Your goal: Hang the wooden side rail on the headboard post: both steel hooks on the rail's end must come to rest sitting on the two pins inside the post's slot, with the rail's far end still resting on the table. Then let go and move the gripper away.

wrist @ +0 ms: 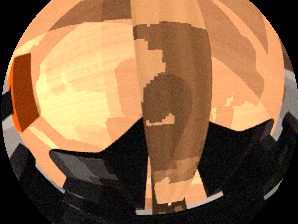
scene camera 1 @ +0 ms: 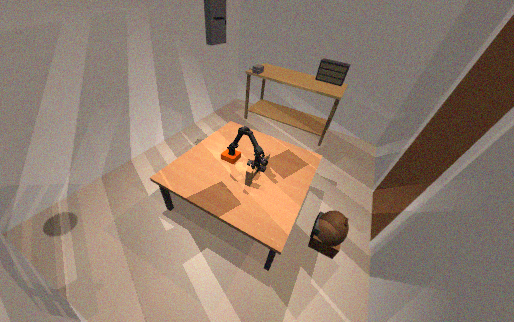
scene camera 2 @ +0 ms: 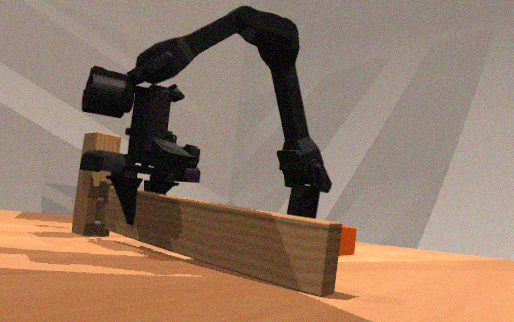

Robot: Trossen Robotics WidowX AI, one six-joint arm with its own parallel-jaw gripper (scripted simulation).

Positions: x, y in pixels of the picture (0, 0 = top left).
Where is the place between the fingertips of the gripper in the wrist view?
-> At 163, 118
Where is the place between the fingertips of the gripper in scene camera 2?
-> At 139, 224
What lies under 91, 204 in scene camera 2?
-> A headboard post.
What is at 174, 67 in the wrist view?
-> A wooden side rail.
